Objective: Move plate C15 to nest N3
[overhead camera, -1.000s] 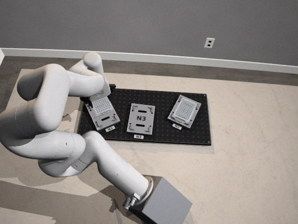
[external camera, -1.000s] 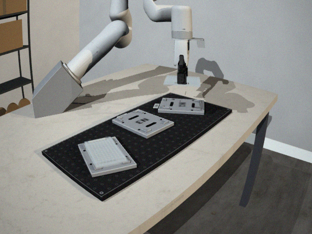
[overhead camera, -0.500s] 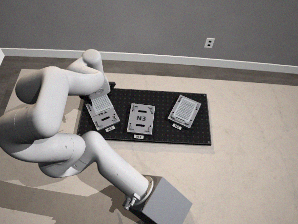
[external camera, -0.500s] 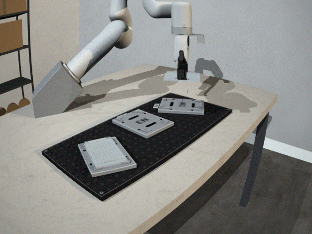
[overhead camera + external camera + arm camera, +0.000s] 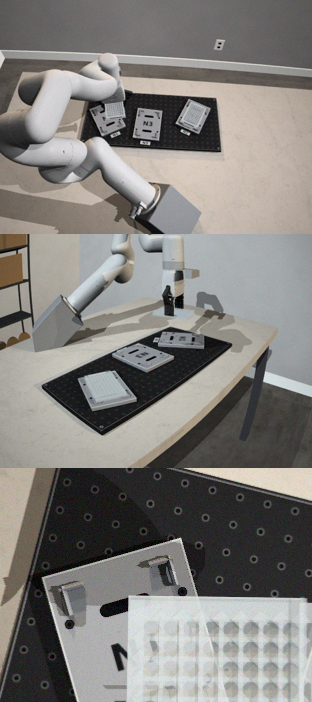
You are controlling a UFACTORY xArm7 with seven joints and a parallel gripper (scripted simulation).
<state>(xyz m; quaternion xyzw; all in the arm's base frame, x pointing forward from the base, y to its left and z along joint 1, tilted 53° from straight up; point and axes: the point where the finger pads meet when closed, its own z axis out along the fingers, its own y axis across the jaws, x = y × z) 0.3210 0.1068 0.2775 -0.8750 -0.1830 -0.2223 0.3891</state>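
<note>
The nest is 30 mm ahead of my hand, 150 mm to the right of it and 130 mm below it. Also, from my hand: nest N1: 10 mm behind, 40 mm to the left, 130 mm below; nest N2: 150 mm ahead, 340 mm to the right, 130 mm below.
</note>
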